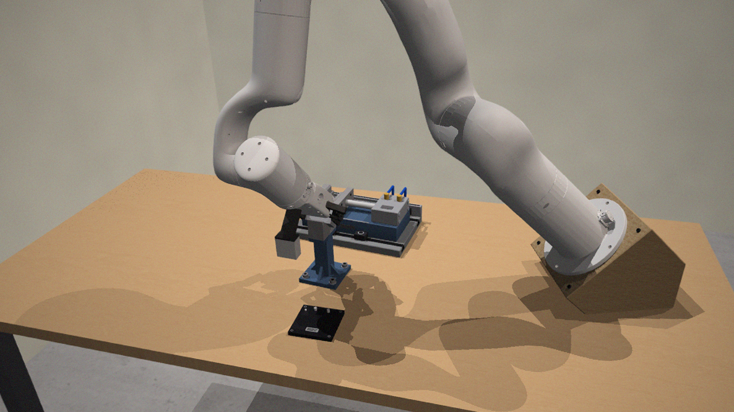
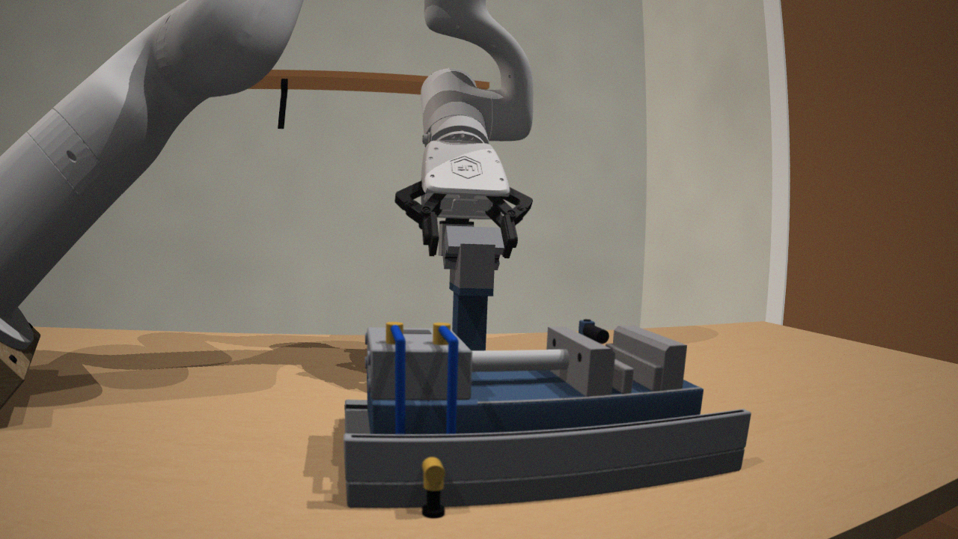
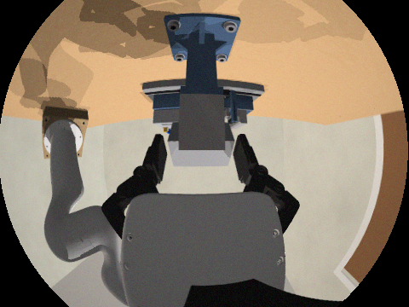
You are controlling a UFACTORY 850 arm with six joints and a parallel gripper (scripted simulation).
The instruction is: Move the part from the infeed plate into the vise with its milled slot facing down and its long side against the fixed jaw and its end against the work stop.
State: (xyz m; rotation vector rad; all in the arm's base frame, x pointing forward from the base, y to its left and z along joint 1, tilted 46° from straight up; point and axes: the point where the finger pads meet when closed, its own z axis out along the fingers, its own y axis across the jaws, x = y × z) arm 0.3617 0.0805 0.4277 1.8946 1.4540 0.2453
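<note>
Now: hand 1 cm to the left of the part and 1 cm above it. Round my hand: black infeed plate: 16 cm below, 15 cm to the left, 8 cm behind; then cylinder rod: 22 cm to the right, 9 cm below, 4 cm ahead; then work stop: 16 cm to the right, 11 cm ahead, 7 cm below.
</note>
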